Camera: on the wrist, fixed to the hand. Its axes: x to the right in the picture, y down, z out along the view.
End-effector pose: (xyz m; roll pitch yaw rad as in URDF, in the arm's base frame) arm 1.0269 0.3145 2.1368 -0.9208 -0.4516 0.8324
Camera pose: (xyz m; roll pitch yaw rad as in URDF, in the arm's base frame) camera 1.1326 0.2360 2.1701 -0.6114 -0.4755 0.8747
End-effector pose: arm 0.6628 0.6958 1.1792 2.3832 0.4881 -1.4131
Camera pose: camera 0.7978 0.6951 1.1644 2.6931 0.5178 -1.4513
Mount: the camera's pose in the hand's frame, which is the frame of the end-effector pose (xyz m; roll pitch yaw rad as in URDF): 0.0263 -0.0986 -0.0896 0.3282 -0.0446 0.0035
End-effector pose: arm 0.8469 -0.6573 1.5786 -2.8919 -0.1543 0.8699
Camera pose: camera 0.7965 -0.6032 1.6925 -2.5646 -0.1102 0.8776
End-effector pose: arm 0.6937 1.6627 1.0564 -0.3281 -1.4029 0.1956
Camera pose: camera 0.7731 1.5538 1.0735 -0.1372 -1.4428 0.3345
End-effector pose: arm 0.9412 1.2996 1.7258 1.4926 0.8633 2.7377
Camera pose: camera 0.9670 1.1998 1.6374 1.7698 0.8552 2.6703
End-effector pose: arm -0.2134 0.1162 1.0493 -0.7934 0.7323 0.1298
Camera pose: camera -0.1719 -0.0125 1.0372 -0.4356 0.7030 0.1747
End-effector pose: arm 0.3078 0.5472 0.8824 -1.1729 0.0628 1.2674
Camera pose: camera 0.4320 0.5395 0.9368 -0.8423 0.0487 1.3099
